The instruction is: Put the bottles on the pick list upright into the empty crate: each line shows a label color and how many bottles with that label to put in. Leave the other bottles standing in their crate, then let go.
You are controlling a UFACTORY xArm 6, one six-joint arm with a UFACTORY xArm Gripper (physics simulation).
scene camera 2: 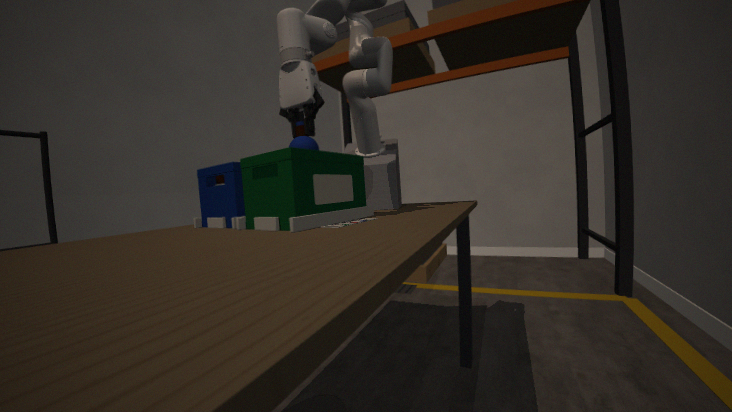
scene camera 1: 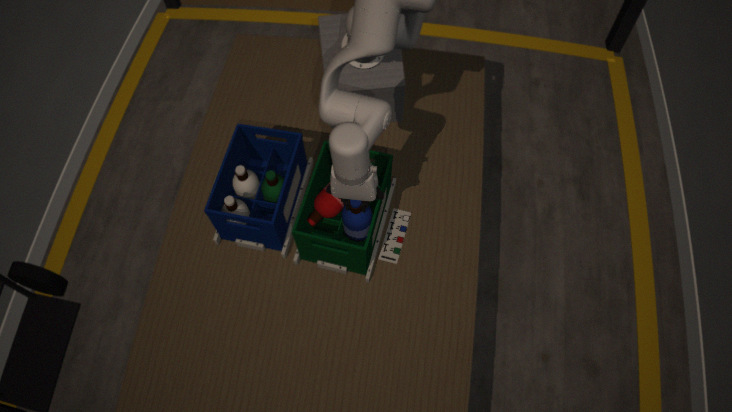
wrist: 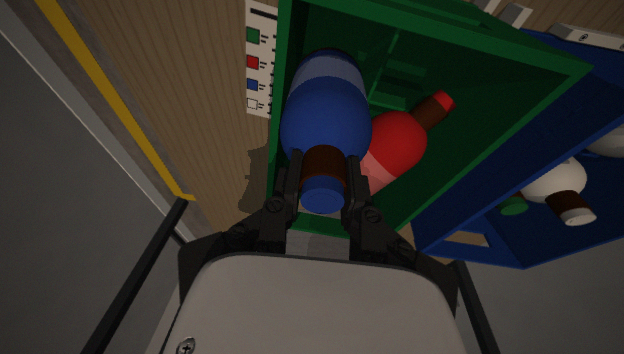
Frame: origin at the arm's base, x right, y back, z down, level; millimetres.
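Seen in the pictures: gripper, between the fingertips: (scene camera 2: 304, 137) (scene camera 1: 356, 206) (wrist: 322, 167); arm's base, origin of its link: (scene camera 2: 370, 151).
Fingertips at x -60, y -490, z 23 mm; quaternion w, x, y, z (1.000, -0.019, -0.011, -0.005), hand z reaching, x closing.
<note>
Pixels of each thing's top centre, then the offset from my fingertips to it. Level surfaces: height alone.
- blue bottle, centre of its top: (wrist: 319, 204) (scene camera 1: 356, 200) (scene camera 2: 302, 122) dy -4, dx -1, dz -35 mm
- red bottle, centre of its top: (wrist: 393, 180) (scene camera 1: 329, 191) dy +51, dx +79, dz +42 mm
- blue crate, centre of its top: (wrist: 557, 223) (scene camera 1: 253, 170) (scene camera 2: 253, 167) dy +82, dx +283, dz +39 mm
- green bottle, centre of its top: (wrist: 514, 209) (scene camera 1: 270, 174) dy +83, dx +241, dz +51 mm
- pick list, centre of its top: (wrist: 263, 71) (scene camera 2: 351, 222) (scene camera 1: 395, 235) dy +34, dx -96, dz +212 mm
- wooden table, height of its surface: dz +214 mm
My gripper (scene camera 2: 303, 126) (wrist: 322, 167) is shut on the brown neck of the blue bottle (scene camera 1: 357, 221) (scene camera 2: 303, 143) (wrist: 327, 110). The bottle hangs about upright, its lower part inside the green crate (scene camera 1: 317, 254) (scene camera 2: 268, 204) (wrist: 480, 45); its base is hidden. A red bottle (scene camera 1: 327, 203) (wrist: 400, 142) is tilted over in the green crate beside it, its neck pointing toward the blue crate (scene camera 1: 251, 232) (scene camera 2: 220, 197) (wrist: 470, 200). In the blue crate stand two white bottles (scene camera 1: 245, 182) (wrist: 555, 180) and a green bottle (scene camera 1: 272, 188) (wrist: 514, 205). The pick list (scene camera 1: 388, 251) (wrist: 259, 107) shows green, red, blue and white squares; its numbers are blurred.
White rails (scene camera 1: 381, 230) (scene camera 2: 327, 217) hold the crates on the wooden table (scene camera 1: 307, 332) (scene camera 2: 204, 286). The two crates stand side by side, with the blue crate's walls close to the green one. The arm's base (scene camera 2: 381, 179) stands behind the crates.
</note>
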